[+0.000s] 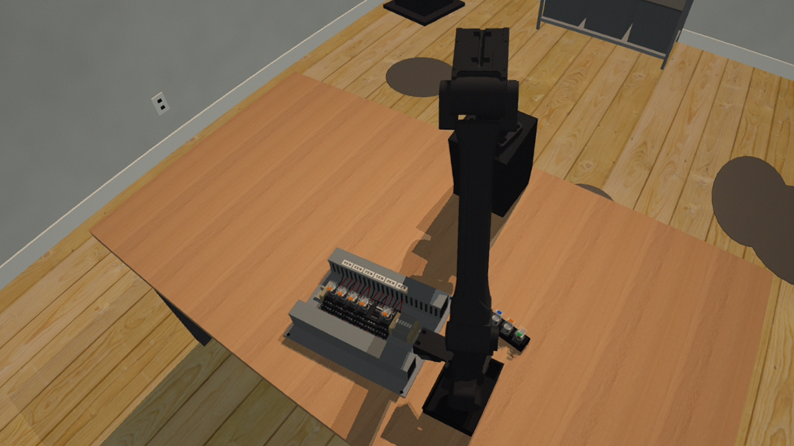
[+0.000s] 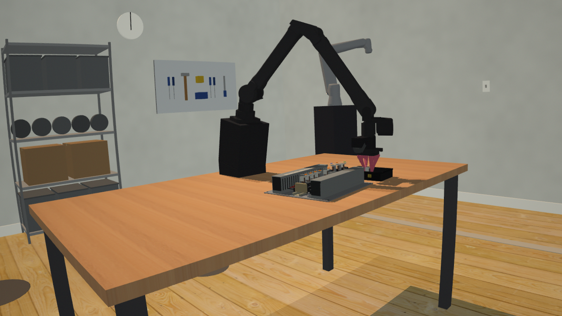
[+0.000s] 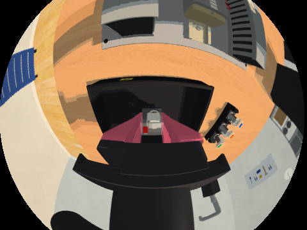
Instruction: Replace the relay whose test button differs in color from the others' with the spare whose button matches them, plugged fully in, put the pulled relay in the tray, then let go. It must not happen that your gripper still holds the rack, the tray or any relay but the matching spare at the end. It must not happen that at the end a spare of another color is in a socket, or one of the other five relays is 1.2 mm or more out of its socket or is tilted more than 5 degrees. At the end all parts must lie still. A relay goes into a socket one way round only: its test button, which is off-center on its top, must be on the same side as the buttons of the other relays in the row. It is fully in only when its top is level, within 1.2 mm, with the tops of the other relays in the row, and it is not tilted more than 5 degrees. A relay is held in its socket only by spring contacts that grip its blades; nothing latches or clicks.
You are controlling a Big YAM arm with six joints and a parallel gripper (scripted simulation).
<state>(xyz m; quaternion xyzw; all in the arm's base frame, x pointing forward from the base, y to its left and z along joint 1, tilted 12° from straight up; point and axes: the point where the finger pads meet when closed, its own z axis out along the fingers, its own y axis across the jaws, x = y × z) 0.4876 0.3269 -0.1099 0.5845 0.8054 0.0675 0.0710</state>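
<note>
My hand is 1 cm above the black tray. From my hand the other things lie so: blue-button relay (16 cm behind, 5 cm to the right); green-button relay (17 cm behind, 1 cm to the left); black spare holder (17 cm behind, 2 cm to the right, 2 cm below).
</note>
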